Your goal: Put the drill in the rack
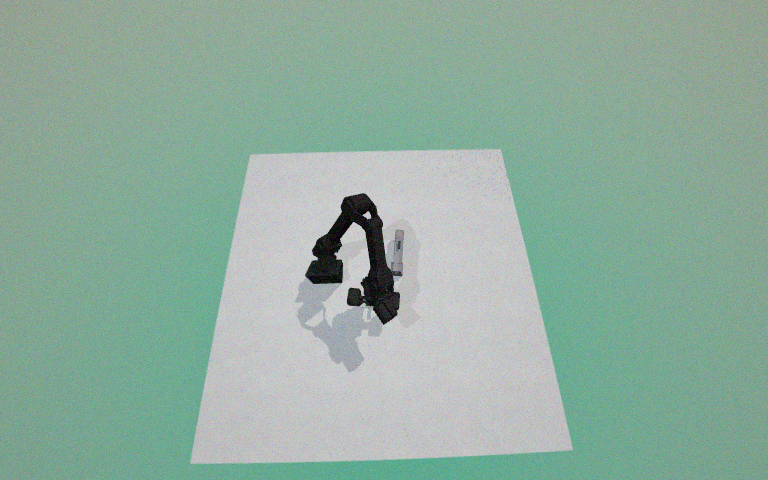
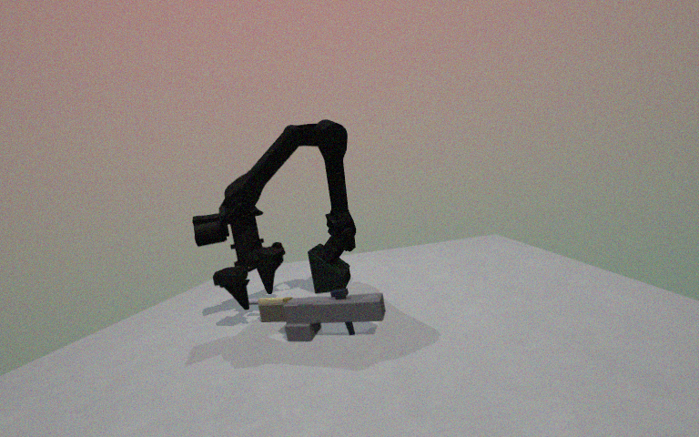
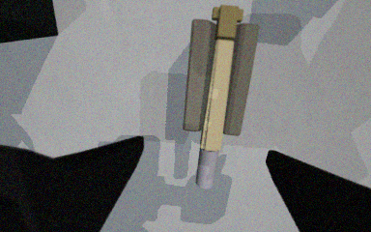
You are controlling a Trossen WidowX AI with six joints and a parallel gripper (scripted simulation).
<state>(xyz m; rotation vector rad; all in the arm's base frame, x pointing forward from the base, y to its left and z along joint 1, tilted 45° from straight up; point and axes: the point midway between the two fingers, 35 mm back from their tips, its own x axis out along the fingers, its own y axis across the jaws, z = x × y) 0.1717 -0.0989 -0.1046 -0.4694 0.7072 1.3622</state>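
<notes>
Right now the drill is 4 cm to the left of my gripper tip and 1 cm ahead of it. From my gripper tip the other things lie so: rack: 5 cm to the left, 2 cm below, 1 cm ahead; then grey housing block: 20 cm to the left, 11 cm ahead; then dark key: 22 cm to the left, 12 cm ahead, 1 cm above.
</notes>
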